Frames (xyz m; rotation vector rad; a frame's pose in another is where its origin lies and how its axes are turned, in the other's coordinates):
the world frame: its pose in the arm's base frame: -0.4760 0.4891 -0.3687 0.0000 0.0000 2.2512
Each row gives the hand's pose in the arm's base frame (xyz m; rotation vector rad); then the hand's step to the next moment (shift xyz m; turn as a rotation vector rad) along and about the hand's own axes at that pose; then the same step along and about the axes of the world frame.
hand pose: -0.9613 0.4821 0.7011 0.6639 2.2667 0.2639
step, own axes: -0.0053 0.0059 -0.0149 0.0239 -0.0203 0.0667
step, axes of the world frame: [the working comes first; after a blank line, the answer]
step, axes of the arm's base frame: -0.0053 0.0023 0.0159 0.0258 -0.0051 -0.0688

0.0051 0.0026 0.0159 -0.0202 -0.0169 -0.0688
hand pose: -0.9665 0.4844 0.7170 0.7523 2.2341 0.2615
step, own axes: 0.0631 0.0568 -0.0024 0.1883 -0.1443 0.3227
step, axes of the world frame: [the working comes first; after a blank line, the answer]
step, axes of the arm's base frame: -0.0113 0.0831 -0.0132 0.0653 -0.0189 -0.3947

0.0717 -0.0435 -0.0132 -0.0558 -0.0388 -0.3947
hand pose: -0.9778 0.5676 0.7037 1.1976 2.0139 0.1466
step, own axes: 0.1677 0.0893 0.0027 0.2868 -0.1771 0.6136
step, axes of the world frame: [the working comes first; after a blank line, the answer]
step, axes of the arm's base frame: 0.0210 0.1807 -0.0548 0.2106 -0.0386 -0.6666

0.1273 -0.1300 -0.0548 -0.1624 -0.1394 -0.6666
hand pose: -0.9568 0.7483 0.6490 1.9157 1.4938 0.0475
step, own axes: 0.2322 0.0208 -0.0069 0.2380 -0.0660 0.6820
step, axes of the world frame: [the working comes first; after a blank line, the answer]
step, axes of the arm's base frame: 0.0923 0.2022 -0.0706 0.3168 -0.1250 -0.6404

0.0991 -0.1990 -0.0706 -0.2964 -0.1676 -0.6404
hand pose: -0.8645 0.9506 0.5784 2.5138 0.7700 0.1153
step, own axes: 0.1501 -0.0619 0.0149 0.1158 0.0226 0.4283
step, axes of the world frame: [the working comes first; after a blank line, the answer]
step, axes of the arm's base frame: 0.0977 0.1193 -0.0530 0.2029 -0.1424 -0.3686

0.0313 -0.1510 -0.0530 -0.2384 -0.0681 -0.3686
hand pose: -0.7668 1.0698 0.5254 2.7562 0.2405 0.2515
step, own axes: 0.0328 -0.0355 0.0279 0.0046 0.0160 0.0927
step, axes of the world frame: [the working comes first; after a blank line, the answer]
step, axes of the arm's base frame: 0.0328 0.0298 -0.0340 0.0256 -0.0451 -0.0786

0.0025 -0.0442 -0.0340 -0.0511 0.0085 -0.0786
